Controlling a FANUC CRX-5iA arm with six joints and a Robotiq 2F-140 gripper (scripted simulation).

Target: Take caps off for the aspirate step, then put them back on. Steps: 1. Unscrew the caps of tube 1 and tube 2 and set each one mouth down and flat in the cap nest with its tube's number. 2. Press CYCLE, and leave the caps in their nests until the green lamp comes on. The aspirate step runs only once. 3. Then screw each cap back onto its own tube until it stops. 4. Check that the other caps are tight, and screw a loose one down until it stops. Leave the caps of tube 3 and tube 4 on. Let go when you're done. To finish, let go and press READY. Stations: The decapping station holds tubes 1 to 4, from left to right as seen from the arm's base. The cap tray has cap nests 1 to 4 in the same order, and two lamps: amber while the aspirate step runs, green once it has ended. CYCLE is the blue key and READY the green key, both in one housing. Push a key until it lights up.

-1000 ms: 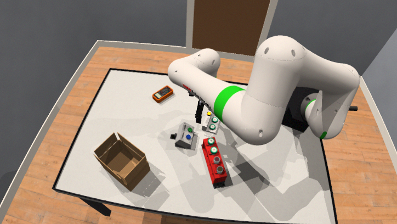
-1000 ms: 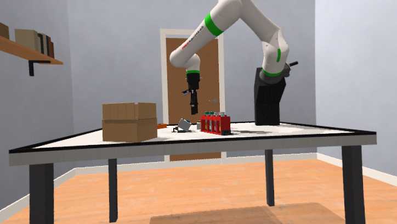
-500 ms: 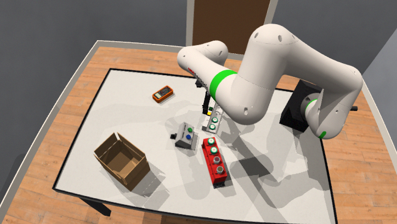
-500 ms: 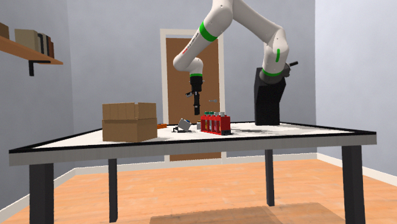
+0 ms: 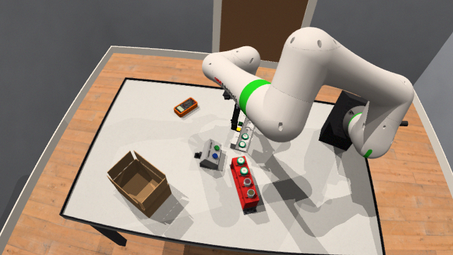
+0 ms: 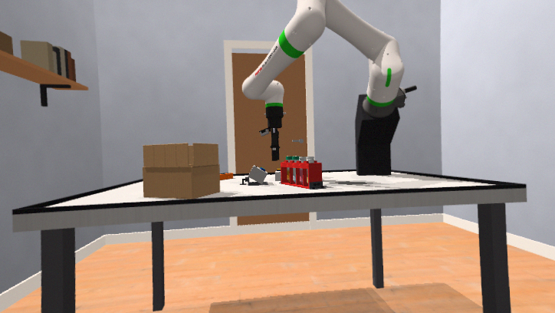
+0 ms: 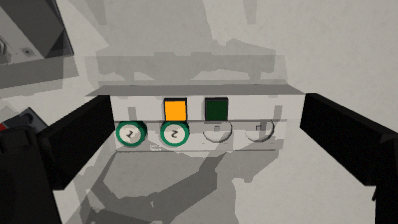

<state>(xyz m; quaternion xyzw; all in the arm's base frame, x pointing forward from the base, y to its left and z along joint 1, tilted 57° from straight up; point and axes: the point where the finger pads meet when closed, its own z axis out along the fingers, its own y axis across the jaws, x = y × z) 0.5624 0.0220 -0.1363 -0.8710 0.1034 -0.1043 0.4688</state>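
My hand is 50 mm past the cap 1, 90 mm to the right of it and 90 mm above it. The rest, counted from my hand: key housing (80 mm ahead, 200 mm to the left, 50 mm below); then cap 2 (50 mm behind, 40 mm to the left, 90 mm below); then green key (60 mm ahead, 180 mm to the left, 40 mm below).
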